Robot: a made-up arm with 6 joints.
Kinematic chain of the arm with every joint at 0, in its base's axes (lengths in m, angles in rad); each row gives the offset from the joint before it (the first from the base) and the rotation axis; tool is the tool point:
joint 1: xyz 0 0 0.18 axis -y
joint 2: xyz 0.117 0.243 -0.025 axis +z
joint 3: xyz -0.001 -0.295 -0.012 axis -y
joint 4: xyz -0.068 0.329 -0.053 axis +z
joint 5: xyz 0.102 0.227 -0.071 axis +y
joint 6: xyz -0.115 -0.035 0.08 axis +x
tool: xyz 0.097 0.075 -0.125
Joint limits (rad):
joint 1: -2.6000..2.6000
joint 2: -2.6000..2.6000
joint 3: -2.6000..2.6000
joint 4: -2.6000..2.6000
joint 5: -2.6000..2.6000
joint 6: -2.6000..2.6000
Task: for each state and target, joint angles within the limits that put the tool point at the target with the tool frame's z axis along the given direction. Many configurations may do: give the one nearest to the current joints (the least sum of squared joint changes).
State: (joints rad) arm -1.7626 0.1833 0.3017 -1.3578 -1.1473 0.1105
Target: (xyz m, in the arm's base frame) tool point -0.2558 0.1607 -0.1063 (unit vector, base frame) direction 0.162 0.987 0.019
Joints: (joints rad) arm -1.9245 -0.2838 0.1959 -1.2262 -1.3591 -0.0190
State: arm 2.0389 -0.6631 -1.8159 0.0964 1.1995 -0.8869
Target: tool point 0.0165 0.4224 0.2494 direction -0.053 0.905 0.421
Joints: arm 1.8280 -0.3723 -1.3422 0.2678 1.4253 -1.2310
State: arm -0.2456 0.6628 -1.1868 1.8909 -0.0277 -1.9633
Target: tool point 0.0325 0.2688 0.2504 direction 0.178 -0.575 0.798
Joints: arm -0.7181 0.6678 -1.2856 1.7984 0.0148 -2.0202
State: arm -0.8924 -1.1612 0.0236 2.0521 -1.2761 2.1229
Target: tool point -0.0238 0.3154 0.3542 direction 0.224 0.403 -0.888
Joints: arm -0.7316 -0.9340 -0.8854 1.9695 -1.2121 2.2643
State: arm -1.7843 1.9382 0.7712 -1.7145 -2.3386 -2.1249
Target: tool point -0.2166 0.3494 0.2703 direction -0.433 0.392 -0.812
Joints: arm -2.4629 2.0403 1.0283 -2.5249 -2.1891 -1.9501
